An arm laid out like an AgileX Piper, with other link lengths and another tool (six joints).
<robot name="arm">
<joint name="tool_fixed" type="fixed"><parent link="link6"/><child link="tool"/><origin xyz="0.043 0.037 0.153" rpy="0 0.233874 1.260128"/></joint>
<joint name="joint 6" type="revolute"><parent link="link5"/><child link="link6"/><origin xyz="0 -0.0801 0" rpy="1.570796 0 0"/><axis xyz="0 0 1"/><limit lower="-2.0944" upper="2.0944"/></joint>
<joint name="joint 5" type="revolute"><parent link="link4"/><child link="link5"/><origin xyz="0 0 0" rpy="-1.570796 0 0"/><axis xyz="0 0 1"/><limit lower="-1.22" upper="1.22"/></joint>
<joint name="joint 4" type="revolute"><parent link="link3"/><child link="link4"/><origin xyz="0.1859 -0.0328 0" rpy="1.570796 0 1.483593"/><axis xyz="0 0 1"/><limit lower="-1.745" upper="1.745"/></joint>
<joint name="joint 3" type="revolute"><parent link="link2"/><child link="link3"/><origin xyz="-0.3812 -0.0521 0" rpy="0 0 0"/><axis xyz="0 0 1"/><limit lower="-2.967" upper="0"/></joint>
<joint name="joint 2" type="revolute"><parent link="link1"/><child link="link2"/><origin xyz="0 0 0" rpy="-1.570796 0 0"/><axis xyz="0 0 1"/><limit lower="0" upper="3.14"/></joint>
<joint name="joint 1" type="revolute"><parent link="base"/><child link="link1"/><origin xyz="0 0 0.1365" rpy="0 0 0"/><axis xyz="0 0 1"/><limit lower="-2.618" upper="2.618"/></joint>
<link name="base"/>
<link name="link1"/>
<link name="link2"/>
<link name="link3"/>
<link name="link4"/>
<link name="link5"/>
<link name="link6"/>
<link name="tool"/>
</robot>
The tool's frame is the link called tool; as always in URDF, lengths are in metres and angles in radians.
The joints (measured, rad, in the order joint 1, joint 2, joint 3, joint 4, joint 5, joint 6), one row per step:
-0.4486, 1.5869, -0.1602, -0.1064, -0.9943, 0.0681
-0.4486, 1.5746, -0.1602, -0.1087, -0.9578, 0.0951
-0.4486, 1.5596, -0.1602, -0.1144, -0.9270, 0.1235
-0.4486, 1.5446, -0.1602, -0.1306, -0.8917, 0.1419
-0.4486, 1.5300, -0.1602, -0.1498, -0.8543, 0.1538
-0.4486, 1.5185, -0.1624, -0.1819, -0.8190, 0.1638
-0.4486, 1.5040, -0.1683, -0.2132, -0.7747, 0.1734
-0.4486, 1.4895, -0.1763, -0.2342, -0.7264, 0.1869
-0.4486, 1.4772, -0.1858, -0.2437, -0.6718, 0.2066
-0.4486, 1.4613, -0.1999, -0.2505, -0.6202, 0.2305
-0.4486, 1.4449, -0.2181, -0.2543, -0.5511, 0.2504
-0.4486, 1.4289, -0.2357, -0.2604, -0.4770, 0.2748
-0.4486, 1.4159, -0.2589, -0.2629, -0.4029, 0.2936
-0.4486, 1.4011, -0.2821, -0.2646, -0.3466, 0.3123
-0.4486, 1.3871, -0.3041, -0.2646, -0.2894, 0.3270
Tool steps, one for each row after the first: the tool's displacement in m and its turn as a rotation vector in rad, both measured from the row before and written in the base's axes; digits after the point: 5 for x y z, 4 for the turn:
-0.00428, 0.00303, -0.00261, 0.0302, 0.0147, -0.0082
-0.00380, 0.00350, -0.00059, 0.0273, 0.0070, -0.0058
-0.00458, 0.00498, -0.00206, 0.0171, 0.0160, 0.0074
-0.00517, 0.00513, -0.00293, 0.0107, 0.0212, 0.0122
-0.00437, 0.00633, -0.00321, 0.0043, 0.0227, 0.0247
-0.00511, 0.00560, -0.00317, 0.0021, 0.0261, 0.0228
-0.00522, 0.00362, -0.00302, 0.0068, 0.0263, 0.0099
-0.00551, 0.00184, -0.00381, 0.0161, 0.0303, -0.0054
-0.00395, 0.00086, -0.00078, 0.0155, 0.0187, -0.0109
-0.00575, -0.00002, -0.00259, 0.0144, 0.0320, -0.0144
-0.00692, 0.00036, -0.00331, 0.0179, 0.0370, -0.0168
-0.00555, -0.00108, -0.00236, 0.0132, 0.0352, -0.0182
-0.00282, -0.00143, 0.00126, 0.0086, 0.0160, -0.0176
-0.00357, -0.00145, 0.00075, 0.0075, 0.0191, -0.0174

